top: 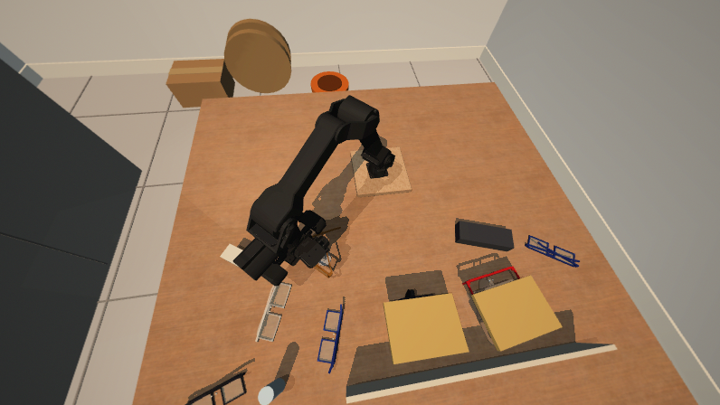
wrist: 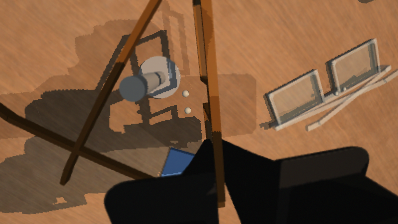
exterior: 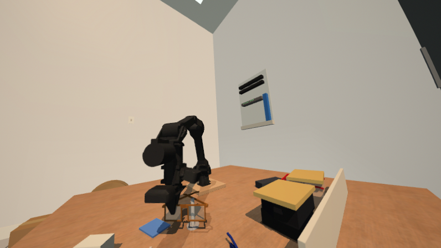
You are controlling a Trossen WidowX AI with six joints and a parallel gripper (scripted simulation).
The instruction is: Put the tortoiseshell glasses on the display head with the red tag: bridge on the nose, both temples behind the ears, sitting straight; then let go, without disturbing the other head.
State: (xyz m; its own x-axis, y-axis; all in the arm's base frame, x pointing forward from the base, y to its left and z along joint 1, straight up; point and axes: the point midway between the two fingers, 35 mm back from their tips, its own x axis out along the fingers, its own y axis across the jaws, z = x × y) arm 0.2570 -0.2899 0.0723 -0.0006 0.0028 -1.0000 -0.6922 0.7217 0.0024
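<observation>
The peg stand is 10 mm ahead of my gripper tip, 60 mm to the left of it and 30 mm below it. From my gripper tip the other things lie so: blue pad (80 mm behind, 30 mm to the right, 60 mm below); display head (210 mm ahead, 260 mm to the left); block (40 mm behind, 170 mm to the right, 30 mm below).
</observation>
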